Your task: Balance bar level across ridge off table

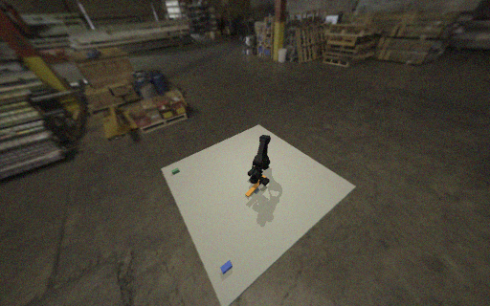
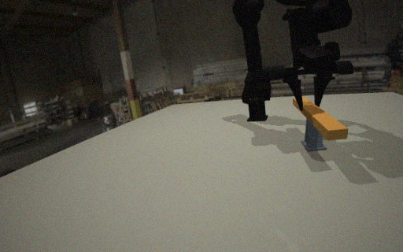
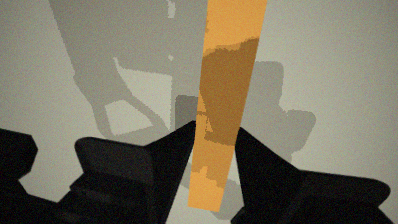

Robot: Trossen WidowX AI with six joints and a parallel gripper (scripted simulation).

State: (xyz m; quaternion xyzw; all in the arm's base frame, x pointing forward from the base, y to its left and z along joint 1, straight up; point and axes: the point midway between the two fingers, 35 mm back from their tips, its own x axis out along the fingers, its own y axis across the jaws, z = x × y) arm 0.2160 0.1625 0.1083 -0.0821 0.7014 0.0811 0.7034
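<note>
Now: the bar 30 mm ahead of my gripper tip and 10 mm to the left of it. From my gripper tip the other things lie so: green block: 660 mm to the right, 520 mm ahead, 60 mm below; then blue block: 520 mm ahead, 340 mm to the left, 60 mm below.
</note>
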